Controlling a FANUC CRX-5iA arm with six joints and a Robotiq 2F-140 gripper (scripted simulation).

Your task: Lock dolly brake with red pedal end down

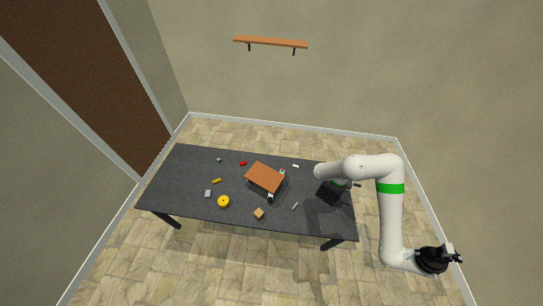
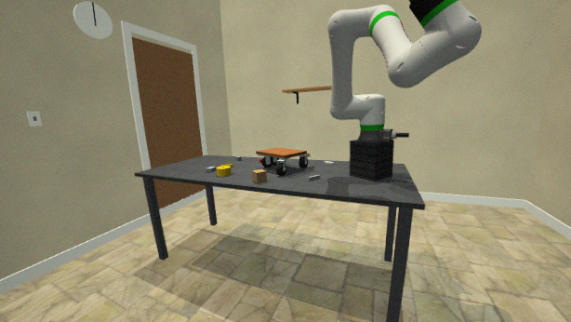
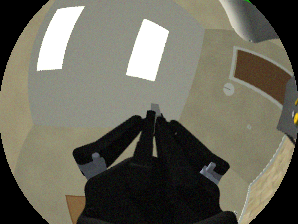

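Now: hand 570 mm short of the caster brake pedal, 620 mm to the left of it and 770 mm above it. From my hand the other things lie so: white piece: 470 mm ahead, 770 mm to the right, 840 mm below; then tan cube: 650 mm ahead, 200 mm to the right, 820 mm below; then red block: 970 mm ahead, 630 mm to the right, 830 mm below.
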